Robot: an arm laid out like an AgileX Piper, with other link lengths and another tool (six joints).
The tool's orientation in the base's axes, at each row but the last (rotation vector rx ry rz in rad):
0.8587, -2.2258, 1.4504
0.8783, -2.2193, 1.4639
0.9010, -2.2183, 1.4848
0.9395, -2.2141, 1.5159
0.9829, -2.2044, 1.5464
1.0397, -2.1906, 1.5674
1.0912, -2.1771, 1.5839
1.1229, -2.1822, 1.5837
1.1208, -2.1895, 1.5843
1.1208, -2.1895, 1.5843
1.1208, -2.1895, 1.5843
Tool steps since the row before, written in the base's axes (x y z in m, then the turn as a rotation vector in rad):
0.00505, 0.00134, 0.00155, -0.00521, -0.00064, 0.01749
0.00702, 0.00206, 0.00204, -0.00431, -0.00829, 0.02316
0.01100, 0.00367, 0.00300, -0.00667, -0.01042, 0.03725
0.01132, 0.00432, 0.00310, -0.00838, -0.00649, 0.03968
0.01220, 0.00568, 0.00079, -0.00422, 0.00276, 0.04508
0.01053, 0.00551, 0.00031, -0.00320, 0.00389, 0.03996
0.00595, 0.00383, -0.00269, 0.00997, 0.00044, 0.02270
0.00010, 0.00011, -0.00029, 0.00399, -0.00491, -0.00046
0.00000, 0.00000, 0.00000, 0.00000, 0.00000, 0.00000
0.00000, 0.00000, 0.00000, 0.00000, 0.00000, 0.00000
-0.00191, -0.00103, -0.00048, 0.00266, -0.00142, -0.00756
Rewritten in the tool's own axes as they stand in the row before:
-0.00331, -0.00399, -0.00168, 0.01433, -0.00899, -0.00689
-0.00472, -0.00547, -0.00234, 0.01932, -0.01567, -0.00221
-0.00768, -0.00841, -0.00371, 0.02993, -0.02463, -0.00619
-0.00812, -0.00869, -0.00386, 0.03123, -0.02433, -0.01093
-0.01058, -0.00754, -0.00358, 0.02785, -0.02915, -0.02079
-0.00954, -0.00641, -0.00304, 0.02372, -0.02597, -0.01963
-0.00732, -0.00161, -0.00103, 0.00605, -0.02304, -0.00688
-0.00028, 0.00015, 0.00004, -0.00079, -0.00303, 0.00552
0.00000, 0.00000, 0.00000, 0.00000, 0.00000, 0.00000
0.00000, 0.00000, 0.00000, 0.00000, 0.00000, 0.00000
0.00150, 0.00151, 0.00062, -0.00550, 0.00343, 0.00492

